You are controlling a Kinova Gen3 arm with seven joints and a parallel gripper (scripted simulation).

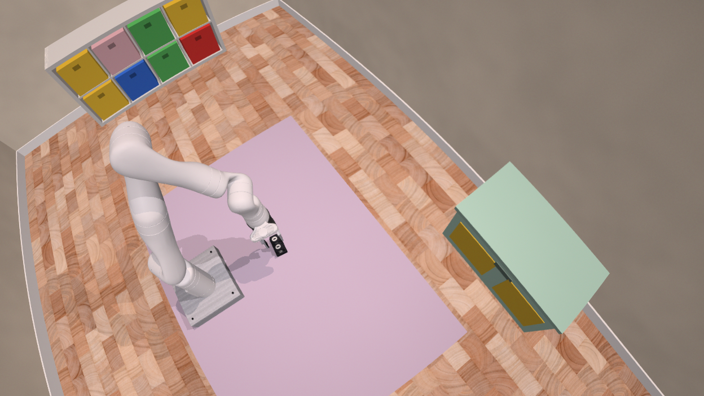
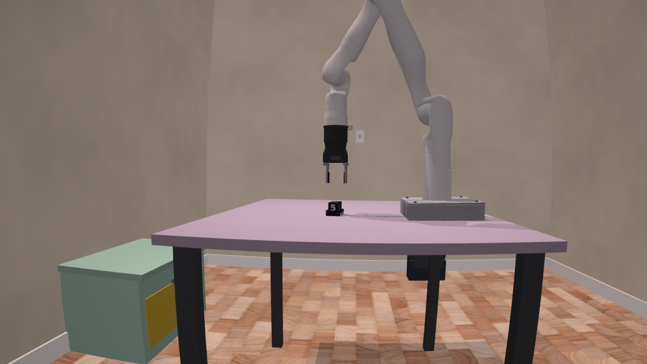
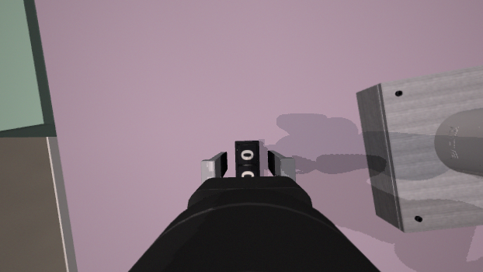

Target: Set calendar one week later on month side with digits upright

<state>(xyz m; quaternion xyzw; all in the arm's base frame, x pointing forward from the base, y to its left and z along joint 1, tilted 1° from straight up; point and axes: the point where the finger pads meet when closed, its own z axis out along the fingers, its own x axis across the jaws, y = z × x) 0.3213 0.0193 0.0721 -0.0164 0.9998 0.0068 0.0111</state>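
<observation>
The cube lies 9 cm below my hand. Also, from my hand: black calendar tray: 11 cm below, 2 cm to the left.
</observation>
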